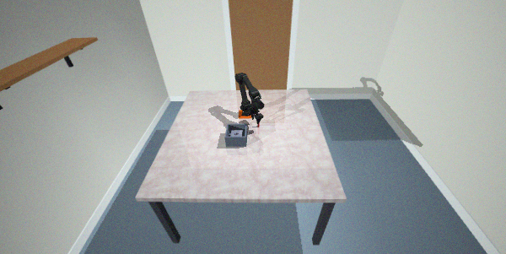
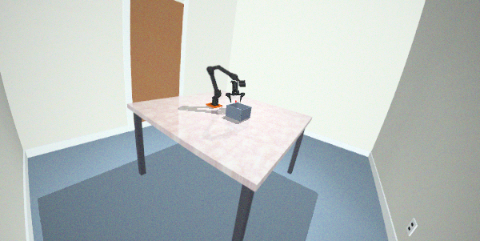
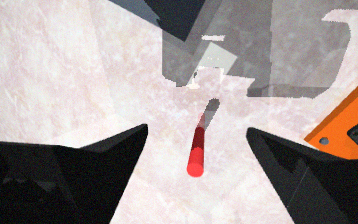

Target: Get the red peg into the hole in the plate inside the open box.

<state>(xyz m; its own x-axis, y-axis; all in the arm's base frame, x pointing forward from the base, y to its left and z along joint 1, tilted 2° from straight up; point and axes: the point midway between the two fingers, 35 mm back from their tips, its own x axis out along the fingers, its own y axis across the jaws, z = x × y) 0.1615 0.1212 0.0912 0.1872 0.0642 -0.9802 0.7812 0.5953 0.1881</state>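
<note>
The red peg is 2 cm behind my gripper tip, 2 cm to the left of it and 2 cm below it. From my gripper tip the other things lie so: grey box: 17 cm ahead, 12 cm to the right, 4 cm below; then plate: 17 cm ahead, 12 cm to the right, 2 cm below.
</note>
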